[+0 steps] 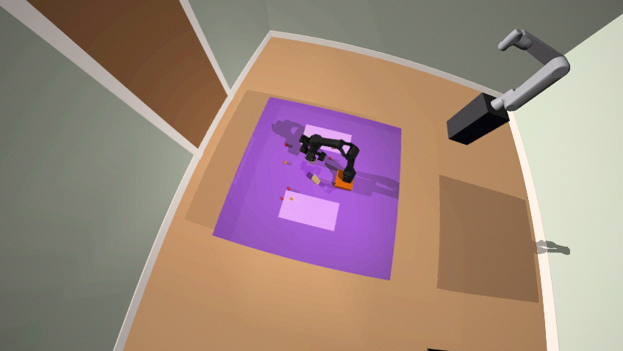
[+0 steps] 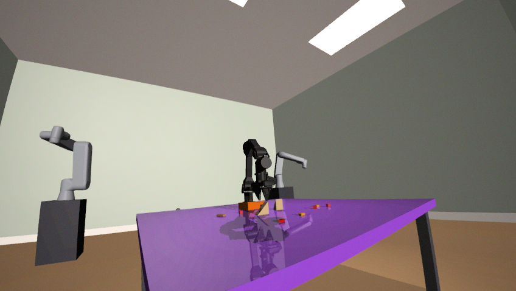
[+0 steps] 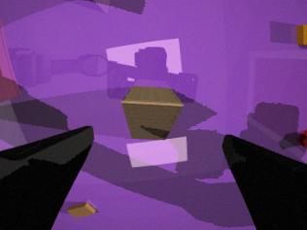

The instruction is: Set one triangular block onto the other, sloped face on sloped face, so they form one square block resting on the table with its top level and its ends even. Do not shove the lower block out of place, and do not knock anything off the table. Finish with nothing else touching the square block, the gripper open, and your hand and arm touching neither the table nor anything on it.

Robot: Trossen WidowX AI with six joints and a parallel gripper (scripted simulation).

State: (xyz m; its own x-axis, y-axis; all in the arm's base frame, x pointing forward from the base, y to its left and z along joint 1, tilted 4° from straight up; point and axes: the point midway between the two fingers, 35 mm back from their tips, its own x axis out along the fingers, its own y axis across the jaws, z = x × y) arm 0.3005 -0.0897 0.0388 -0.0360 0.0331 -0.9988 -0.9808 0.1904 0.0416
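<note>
Now: gripper tip 10 mm to the right of the tan triangular block and 50 mm above it.
</note>
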